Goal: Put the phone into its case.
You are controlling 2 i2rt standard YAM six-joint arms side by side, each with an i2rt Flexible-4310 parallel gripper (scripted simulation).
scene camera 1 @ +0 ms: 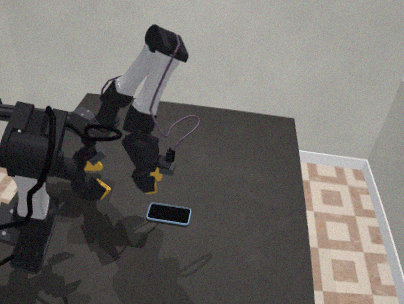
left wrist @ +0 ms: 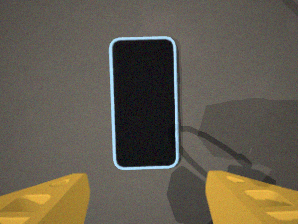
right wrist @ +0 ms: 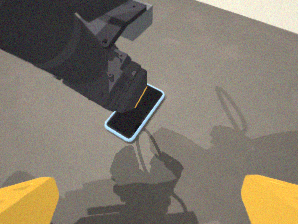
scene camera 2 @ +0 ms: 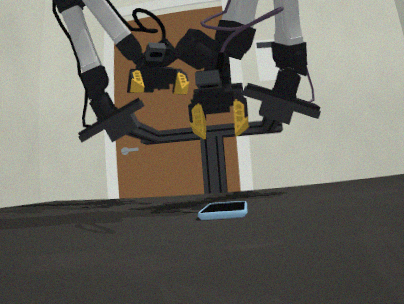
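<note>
My left gripper is there for me to see, in scene camera 1 as well as in the left wrist view and the right wrist view. I can see my right gripper too, and the right wrist view is a place where it shows. A black phone is also in the pictures.
</note>
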